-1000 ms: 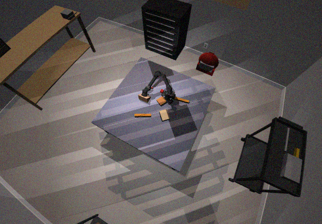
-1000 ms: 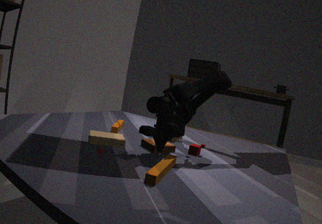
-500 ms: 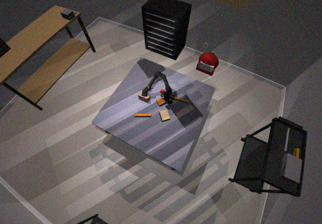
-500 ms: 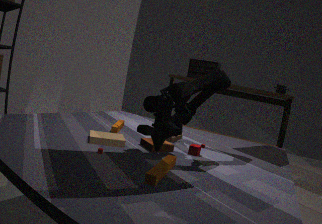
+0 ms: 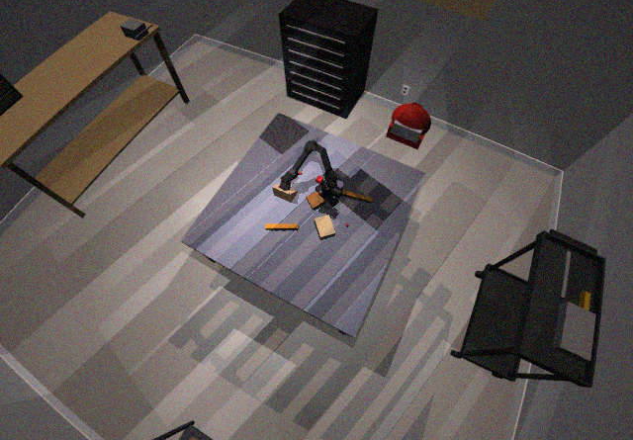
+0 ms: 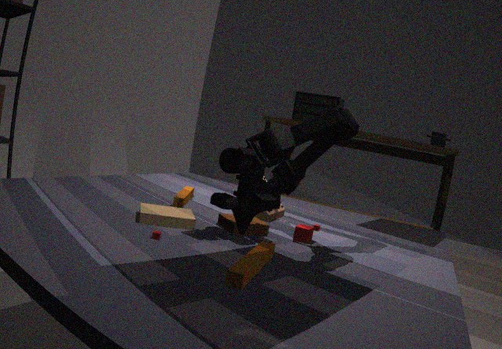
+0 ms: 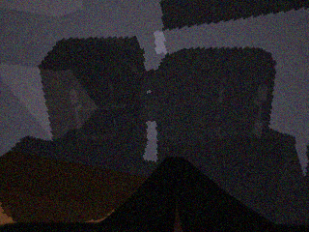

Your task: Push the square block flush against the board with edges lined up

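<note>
My gripper tip is 100 mm short of the board, 180 mm to the left of it and 10 mm below it. Also, from my gripper tip: darker brown block 60 mm behind, 40 mm to the right, 10 mm above.
</note>
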